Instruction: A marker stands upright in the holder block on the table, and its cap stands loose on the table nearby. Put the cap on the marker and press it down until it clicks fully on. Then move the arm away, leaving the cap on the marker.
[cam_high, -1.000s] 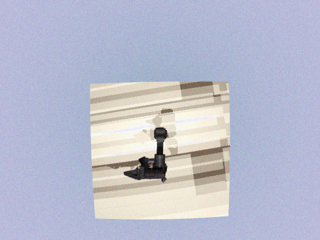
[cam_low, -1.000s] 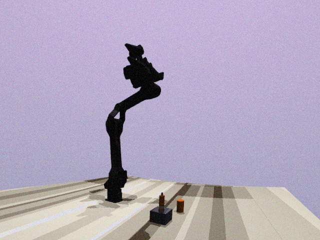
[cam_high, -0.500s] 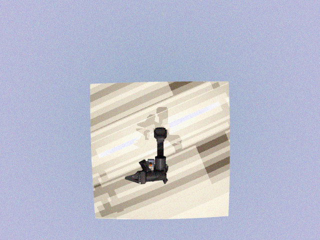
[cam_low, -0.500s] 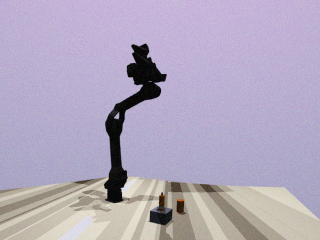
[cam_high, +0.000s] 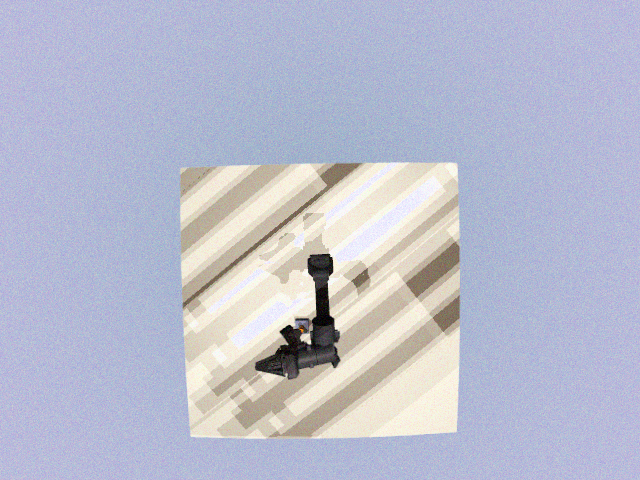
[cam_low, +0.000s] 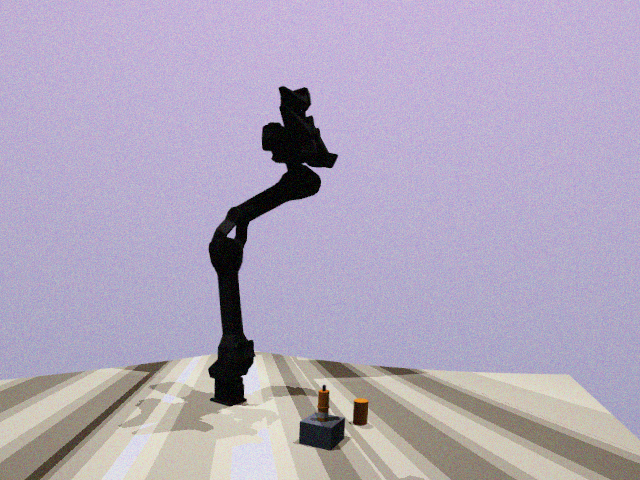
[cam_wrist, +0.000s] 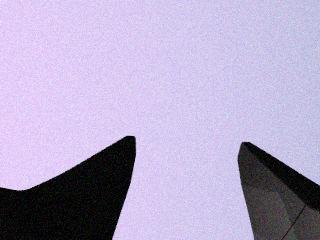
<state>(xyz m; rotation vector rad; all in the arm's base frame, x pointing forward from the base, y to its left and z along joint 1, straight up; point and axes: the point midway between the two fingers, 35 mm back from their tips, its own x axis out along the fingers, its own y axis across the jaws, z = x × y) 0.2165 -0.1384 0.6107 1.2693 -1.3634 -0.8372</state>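
Right now my gripper tip is 10 cm short of the orange cap, 21 cm to the right of it and 59 cm above it. Also, from my gripper tip: dark grey holder block 7 cm ahead, 8 cm to the left, 60 cm below.
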